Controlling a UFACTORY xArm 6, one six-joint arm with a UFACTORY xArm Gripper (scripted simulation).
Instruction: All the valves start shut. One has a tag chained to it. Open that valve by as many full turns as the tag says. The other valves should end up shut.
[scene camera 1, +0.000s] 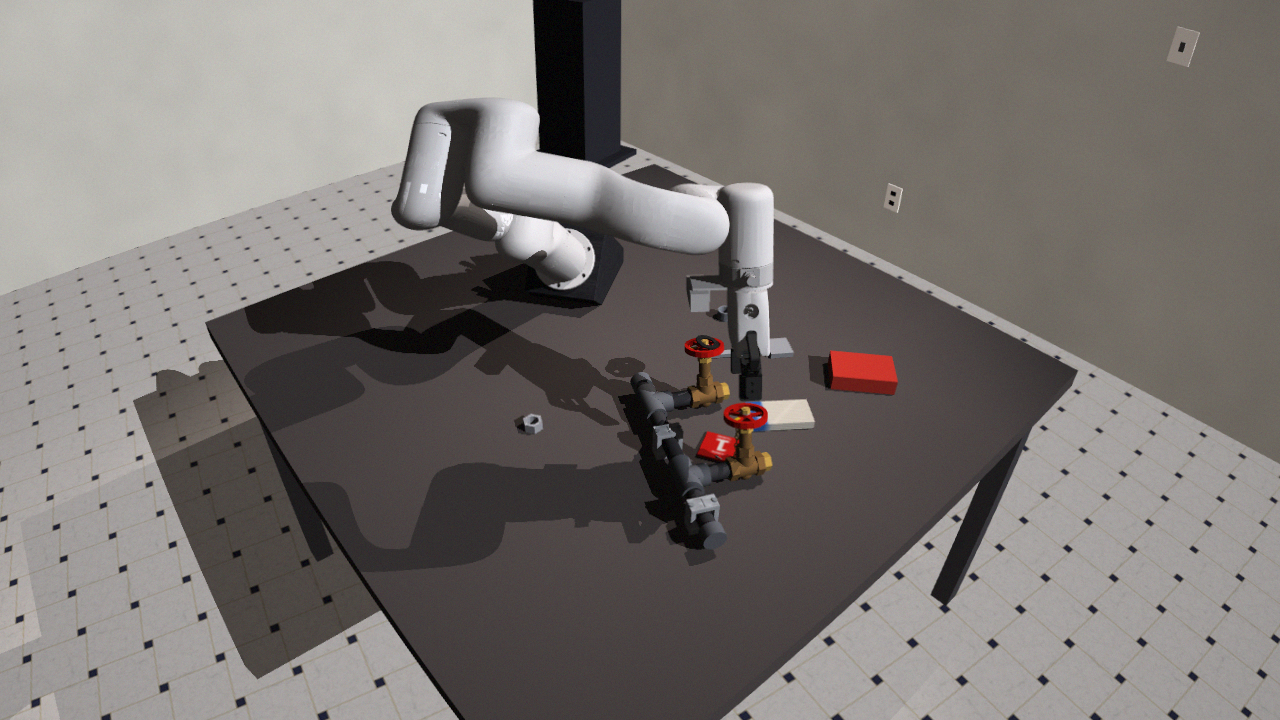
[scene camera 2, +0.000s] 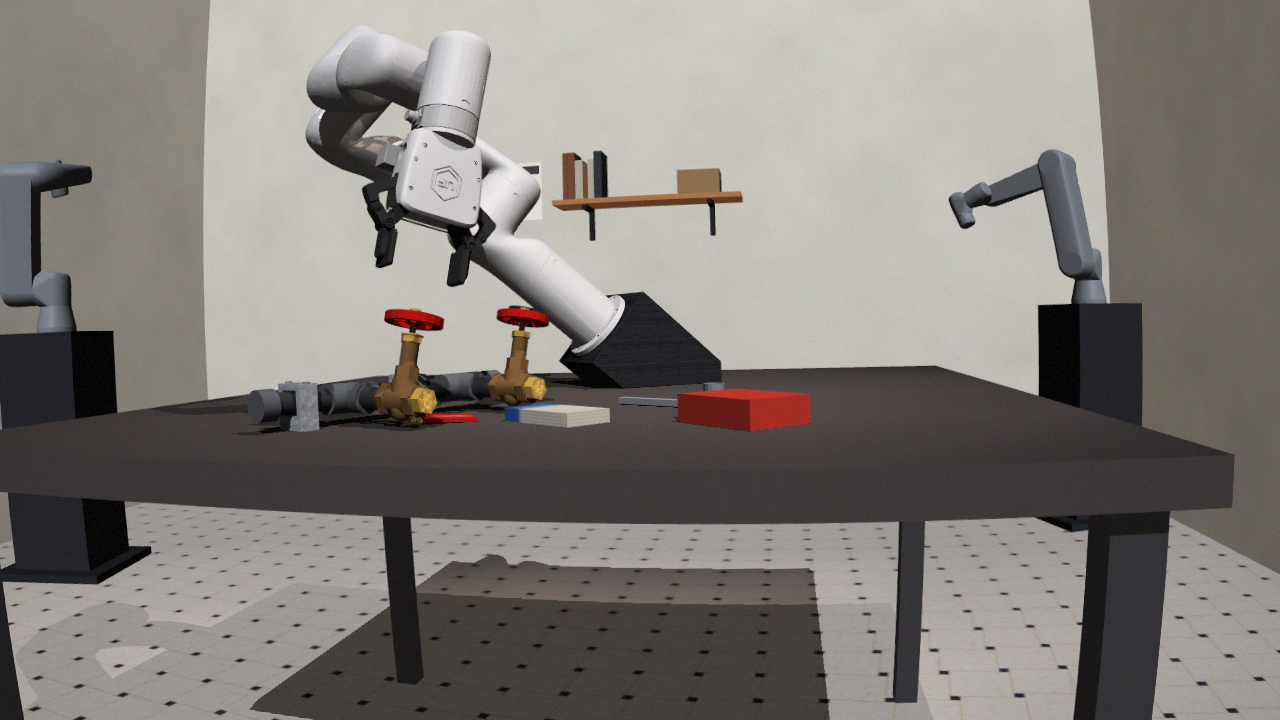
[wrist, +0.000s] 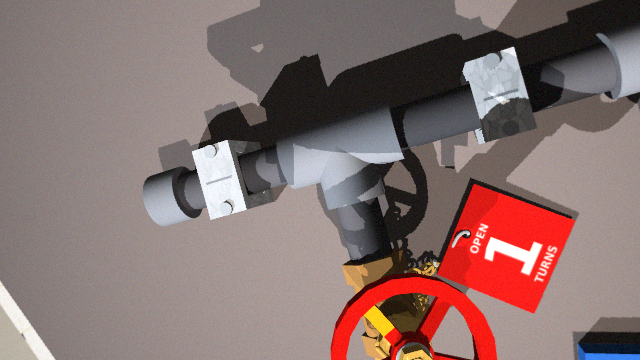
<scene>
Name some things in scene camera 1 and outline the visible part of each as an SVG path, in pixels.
A red box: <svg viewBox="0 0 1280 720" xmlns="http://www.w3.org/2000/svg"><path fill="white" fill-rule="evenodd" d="M830 351L828 359L830 389L895 394L898 381L892 356Z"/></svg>
</scene>
